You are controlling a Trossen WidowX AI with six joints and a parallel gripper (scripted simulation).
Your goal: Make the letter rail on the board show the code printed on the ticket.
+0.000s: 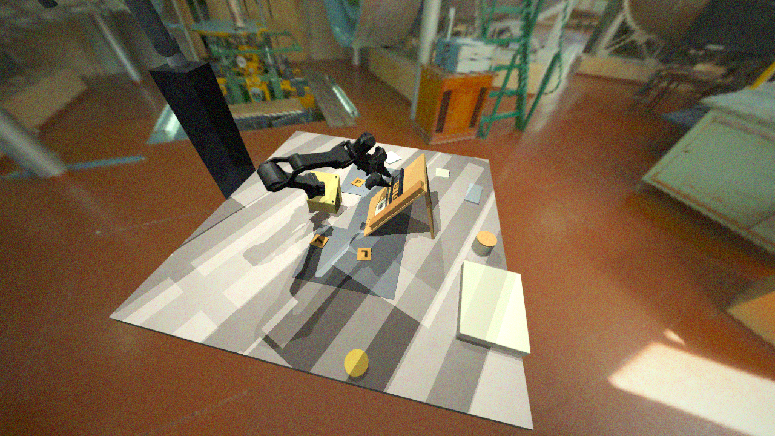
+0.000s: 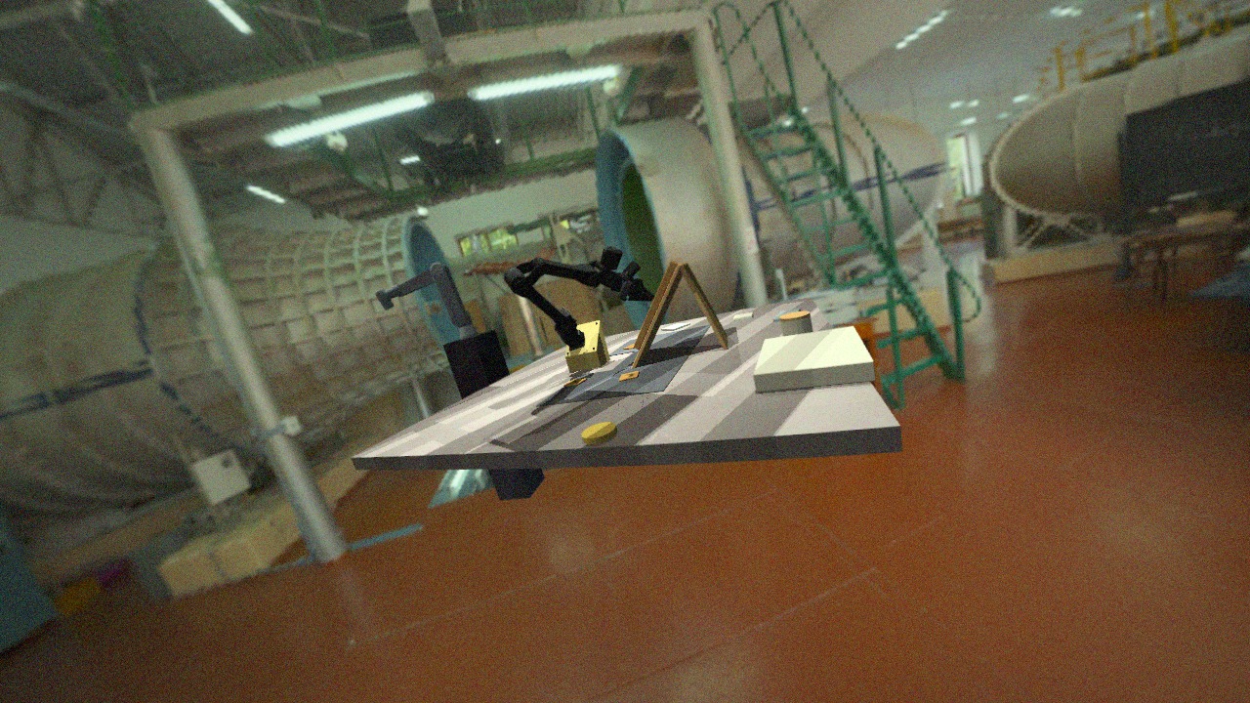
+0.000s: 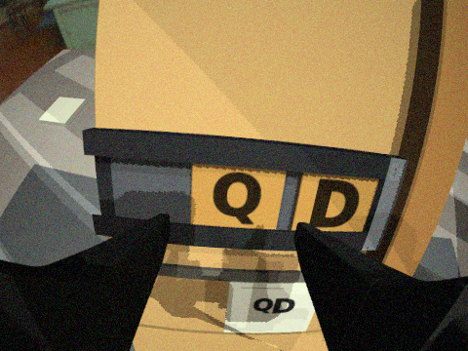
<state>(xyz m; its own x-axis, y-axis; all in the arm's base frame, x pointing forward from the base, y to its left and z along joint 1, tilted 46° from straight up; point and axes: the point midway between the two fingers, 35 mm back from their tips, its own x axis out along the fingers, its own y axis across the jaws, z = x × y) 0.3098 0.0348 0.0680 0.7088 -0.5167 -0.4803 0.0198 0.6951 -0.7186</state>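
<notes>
Now: gripper tip 3 cm past the white ticket, 4 cm to the left of it and 10 cm above it. From my gripper tip the other things lie so: mat (12 cm behind, 1 cm to the right, 19 cm below); then cream block (38 cm ahead, 41 cm to the right, 17 cm below); then yellow disc (6 cm behind, 62 cm to the right, 18 cm below).
</notes>
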